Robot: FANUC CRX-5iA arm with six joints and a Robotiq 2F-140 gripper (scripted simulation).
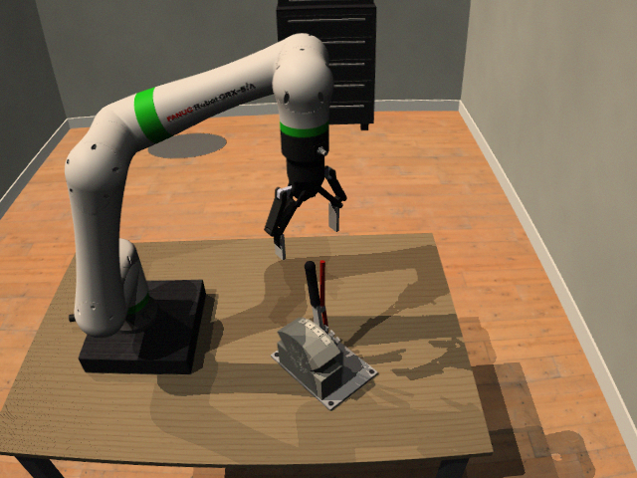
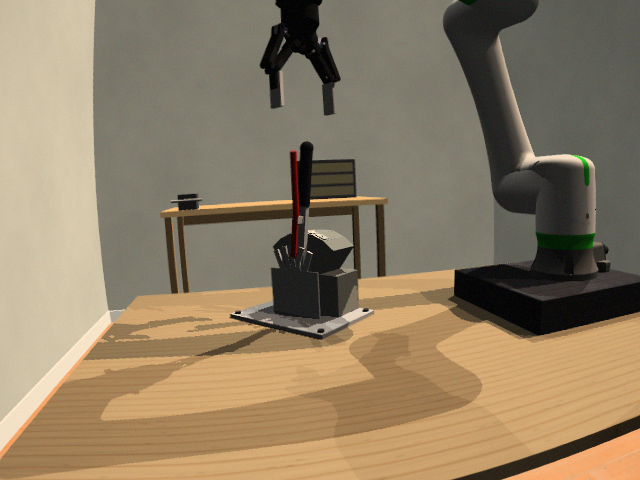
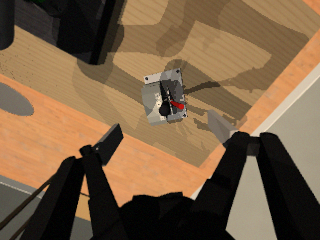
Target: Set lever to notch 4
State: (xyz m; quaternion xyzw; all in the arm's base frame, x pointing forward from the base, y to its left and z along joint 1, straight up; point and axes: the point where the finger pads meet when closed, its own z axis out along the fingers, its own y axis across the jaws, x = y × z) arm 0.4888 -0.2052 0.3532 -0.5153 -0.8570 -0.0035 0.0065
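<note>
The red bar is 3 cm ahead of my hand and 22 cm below it.
</note>
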